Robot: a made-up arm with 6 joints. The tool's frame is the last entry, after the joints.
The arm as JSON. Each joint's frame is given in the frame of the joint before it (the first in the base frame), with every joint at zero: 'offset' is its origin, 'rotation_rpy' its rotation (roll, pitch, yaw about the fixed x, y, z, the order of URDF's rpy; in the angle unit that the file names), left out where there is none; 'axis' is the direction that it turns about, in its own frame. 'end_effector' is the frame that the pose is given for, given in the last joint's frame.
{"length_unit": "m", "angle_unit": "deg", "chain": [
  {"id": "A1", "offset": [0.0, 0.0, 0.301], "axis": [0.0, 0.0, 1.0]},
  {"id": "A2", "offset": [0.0, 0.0, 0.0], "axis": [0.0, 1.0, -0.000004]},
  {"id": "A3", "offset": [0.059, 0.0, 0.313], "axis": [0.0, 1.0, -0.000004]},
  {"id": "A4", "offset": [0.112, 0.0, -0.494], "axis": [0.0, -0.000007, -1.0]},
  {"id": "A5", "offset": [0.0, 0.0, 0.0], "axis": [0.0, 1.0, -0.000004]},
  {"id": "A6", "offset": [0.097, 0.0, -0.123], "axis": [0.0, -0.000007, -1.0]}
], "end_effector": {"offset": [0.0, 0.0, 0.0], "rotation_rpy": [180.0, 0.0, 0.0]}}
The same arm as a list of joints. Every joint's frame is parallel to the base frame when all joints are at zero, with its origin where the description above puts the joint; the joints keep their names.
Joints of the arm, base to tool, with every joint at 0 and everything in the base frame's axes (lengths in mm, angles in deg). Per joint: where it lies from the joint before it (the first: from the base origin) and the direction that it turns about. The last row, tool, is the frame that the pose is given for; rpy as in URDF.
A1: axis 0 0 1 offset 0.0 0.0 301.0
A2: axis 0 1 0 offset 0.0 0.0 0.0
A3: axis 0 1 0 offset 59.0 0.0 313.0
A4: axis 0 0 -1 offset 112.0 0.0 -494.0
A5: axis 0 1 0 offset 0.0 0.0 0.0
A6: axis 0 0 -1 offset 97.0 0.0 -123.0
tool: offset 0.0 0.0 0.0 rpy 180.00 0.00 0.00

